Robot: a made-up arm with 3 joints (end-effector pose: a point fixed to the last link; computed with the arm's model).
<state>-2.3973 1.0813 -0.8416</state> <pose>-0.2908 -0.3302 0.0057 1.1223 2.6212 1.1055</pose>
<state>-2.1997 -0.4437 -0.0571</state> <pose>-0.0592 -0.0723 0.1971 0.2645 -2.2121 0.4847</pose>
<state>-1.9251 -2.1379 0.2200</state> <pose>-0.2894 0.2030 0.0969 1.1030 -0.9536 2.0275</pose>
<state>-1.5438 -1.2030 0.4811</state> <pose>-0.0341 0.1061 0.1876 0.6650 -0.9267 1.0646</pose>
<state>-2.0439 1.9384 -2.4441</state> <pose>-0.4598 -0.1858 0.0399 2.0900 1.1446 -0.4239</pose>
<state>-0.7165 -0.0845 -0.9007</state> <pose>0.1421 -0.1672 0.1697 0.0941 -1.6161 -0.0087</pose>
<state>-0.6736 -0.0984 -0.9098</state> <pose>0.1478 -0.1638 0.1627 0.1087 -1.5820 -0.0129</pose>
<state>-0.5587 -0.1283 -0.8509</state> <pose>0.1594 -0.1562 0.1405 0.1381 -1.4075 -0.0203</pose>
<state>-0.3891 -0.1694 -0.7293</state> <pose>0.1692 -0.1455 0.1053 0.1760 -1.1156 -0.0302</pose>
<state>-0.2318 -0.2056 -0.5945</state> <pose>0.1706 -0.1358 0.0726 0.2081 -0.8233 -0.0382</pose>
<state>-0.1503 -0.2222 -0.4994</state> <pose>0.1678 -0.1313 0.0561 0.2227 -0.6470 -0.0393</pose>
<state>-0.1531 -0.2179 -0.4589</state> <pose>0.1661 -0.1323 0.0564 0.2187 -0.6095 -0.0337</pose>
